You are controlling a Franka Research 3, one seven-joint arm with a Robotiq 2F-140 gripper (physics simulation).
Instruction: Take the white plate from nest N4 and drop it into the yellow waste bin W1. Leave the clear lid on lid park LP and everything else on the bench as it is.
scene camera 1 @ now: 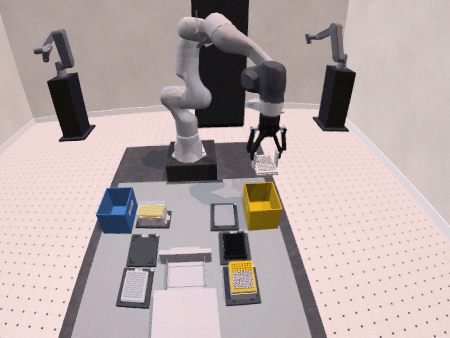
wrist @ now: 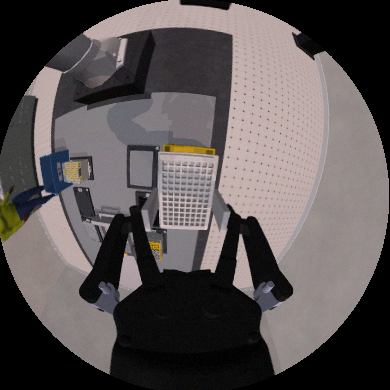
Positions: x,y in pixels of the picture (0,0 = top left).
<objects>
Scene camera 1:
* my gripper: 264,166
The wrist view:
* my gripper: 185,196
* clear lid: 140,164
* white instrument: 129,275
</objects>
